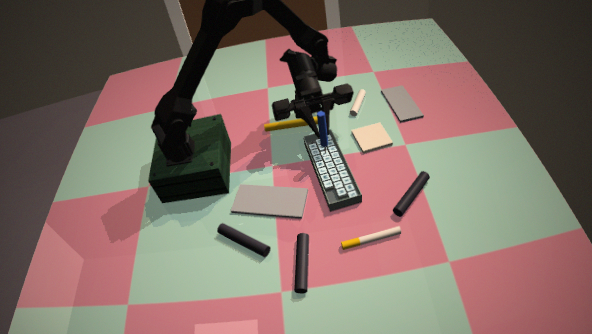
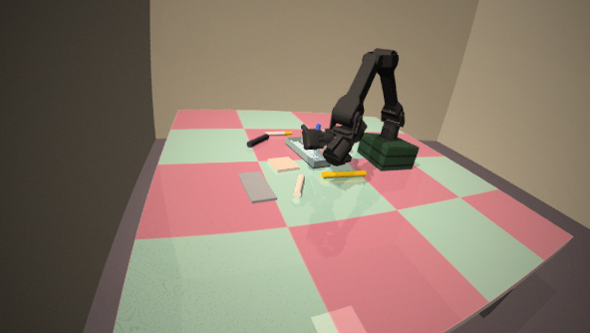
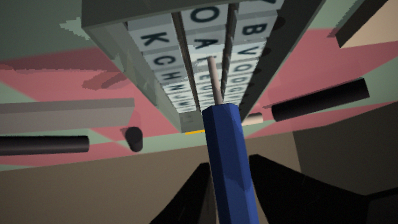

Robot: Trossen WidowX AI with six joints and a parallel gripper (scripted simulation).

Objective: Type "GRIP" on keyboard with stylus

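My gripper tip is now 12 cm short of the beige pad, 4 cm to the right of it and 7 cm above it. The rest, counted from my gripper tip: blue stylus: 2 cm below; stylus tip: 5 cm below; yellow stick: 7 cm behind, 13 cm to the left, 6 cm below.
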